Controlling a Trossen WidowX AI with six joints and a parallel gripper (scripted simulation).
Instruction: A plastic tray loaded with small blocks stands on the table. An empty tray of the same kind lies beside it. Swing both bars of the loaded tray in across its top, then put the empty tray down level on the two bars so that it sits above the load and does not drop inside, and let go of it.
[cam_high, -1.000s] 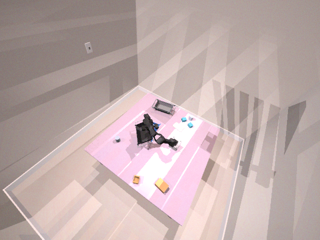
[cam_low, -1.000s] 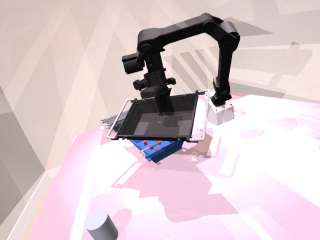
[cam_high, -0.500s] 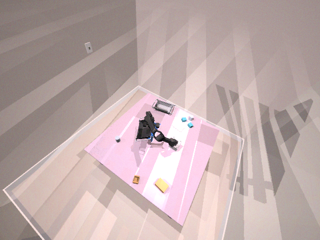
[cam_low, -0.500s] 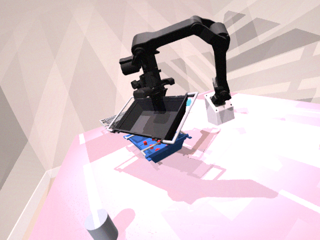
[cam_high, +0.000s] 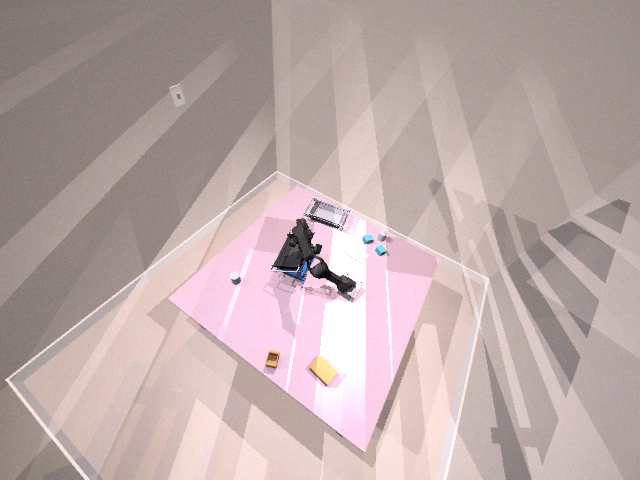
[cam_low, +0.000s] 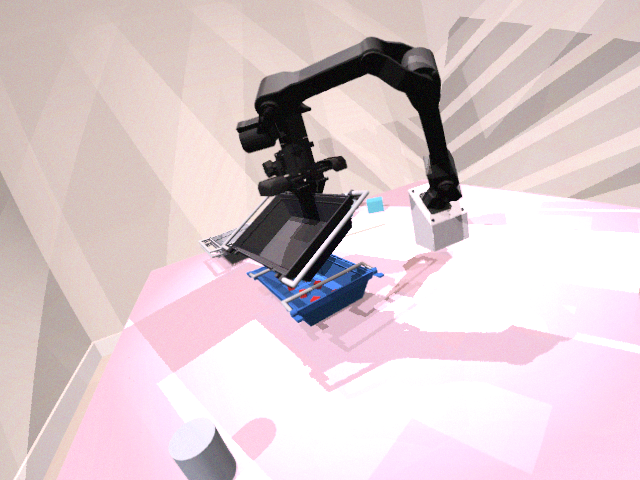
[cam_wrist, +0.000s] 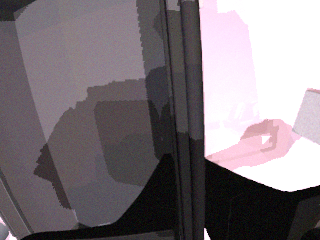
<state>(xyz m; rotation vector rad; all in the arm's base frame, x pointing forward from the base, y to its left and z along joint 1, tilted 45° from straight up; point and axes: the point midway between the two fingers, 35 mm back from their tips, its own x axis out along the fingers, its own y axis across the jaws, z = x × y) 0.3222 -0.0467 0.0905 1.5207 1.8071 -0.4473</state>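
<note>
Now: the black tray 8 cm ahead of my gripper tip and 2 cm to the left of it. Round my gripper tip: flat card (34 cm to the right, 22 cm behind, 18 cm below).
</note>
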